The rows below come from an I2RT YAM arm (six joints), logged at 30 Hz.
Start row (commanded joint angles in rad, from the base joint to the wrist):
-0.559 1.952 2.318 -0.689 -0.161 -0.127
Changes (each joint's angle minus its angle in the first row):
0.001 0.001 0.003 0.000 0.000 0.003
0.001 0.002 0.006 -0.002 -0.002 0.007
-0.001 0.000 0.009 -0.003 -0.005 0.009
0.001 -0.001 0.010 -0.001 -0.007 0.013
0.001 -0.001 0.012 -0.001 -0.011 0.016
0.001 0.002 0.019 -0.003 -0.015 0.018
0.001 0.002 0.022 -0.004 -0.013 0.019
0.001 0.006 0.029 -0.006 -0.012 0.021
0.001 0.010 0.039 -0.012 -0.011 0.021
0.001 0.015 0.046 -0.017 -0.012 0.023
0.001 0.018 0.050 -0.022 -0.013 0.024
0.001 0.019 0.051 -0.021 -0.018 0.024
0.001 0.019 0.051 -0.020 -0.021 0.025
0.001 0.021 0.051 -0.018 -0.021 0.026
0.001 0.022 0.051 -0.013 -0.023 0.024
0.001 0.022 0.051 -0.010 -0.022 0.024
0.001 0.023 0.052 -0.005 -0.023 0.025
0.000 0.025 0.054 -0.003 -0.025 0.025
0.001 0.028 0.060 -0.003 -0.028 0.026
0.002 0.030 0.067 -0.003 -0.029 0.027
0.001 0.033 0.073 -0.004 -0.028 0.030
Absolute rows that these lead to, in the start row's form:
-0.558 1.953 2.321 -0.689 -0.161 -0.124
-0.558 1.954 2.324 -0.691 -0.163 -0.120
-0.560 1.952 2.327 -0.692 -0.166 -0.118
-0.558 1.951 2.328 -0.690 -0.168 -0.114
-0.558 1.951 2.330 -0.690 -0.172 -0.111
-0.558 1.954 2.337 -0.692 -0.176 -0.109
-0.558 1.954 2.340 -0.693 -0.174 -0.108
-0.558 1.958 2.347 -0.695 -0.173 -0.106
-0.558 1.962 2.357 -0.701 -0.172 -0.106
-0.558 1.967 2.364 -0.706 -0.173 -0.104
-0.558 1.970 2.368 -0.711 -0.174 -0.103
-0.558 1.971 2.369 -0.710 -0.179 -0.103
-0.558 1.971 2.369 -0.709 -0.182 -0.102
-0.558 1.973 2.369 -0.707 -0.182 -0.101
-0.558 1.974 2.369 -0.702 -0.184 -0.103
-0.558 1.974 2.369 -0.699 -0.183 -0.103
-0.558 1.975 2.370 -0.694 -0.184 -0.102
-0.559 1.977 2.372 -0.692 -0.186 -0.102
-0.558 1.980 2.378 -0.692 -0.189 -0.101
-0.557 1.982 2.385 -0.692 -0.190 -0.100
-0.558 1.985 2.391 -0.693 -0.189 -0.097

